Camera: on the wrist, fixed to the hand. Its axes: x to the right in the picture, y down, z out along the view.
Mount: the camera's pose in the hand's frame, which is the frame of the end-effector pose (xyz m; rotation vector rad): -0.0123 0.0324 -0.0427 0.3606 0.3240 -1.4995
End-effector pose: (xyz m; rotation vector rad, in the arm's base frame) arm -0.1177 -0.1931 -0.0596 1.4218 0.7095 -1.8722
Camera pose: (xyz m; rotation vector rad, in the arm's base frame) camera -0.0646 -0.1787 -0.0595 -0.9220 -1.2599 1.7862
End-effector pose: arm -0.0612 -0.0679 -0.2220 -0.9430 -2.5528 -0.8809
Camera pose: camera -0.0285 -0.0814 -0.1799 1.2991 -2.6175 -0.6415
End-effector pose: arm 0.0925 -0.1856 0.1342 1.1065 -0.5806 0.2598
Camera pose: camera 0.0802 -0.1322 0.1384 1.5268 0.6804 -0.7800
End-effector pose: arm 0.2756 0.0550 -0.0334 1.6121 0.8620 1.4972
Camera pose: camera 0.2314 0.0322 -0.0100 0.4660 1.9592 0.4684
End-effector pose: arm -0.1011 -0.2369 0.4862 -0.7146 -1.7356 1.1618
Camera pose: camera -0.0578 -0.2174 0.4585 0.5918 -1.1831 0.2146
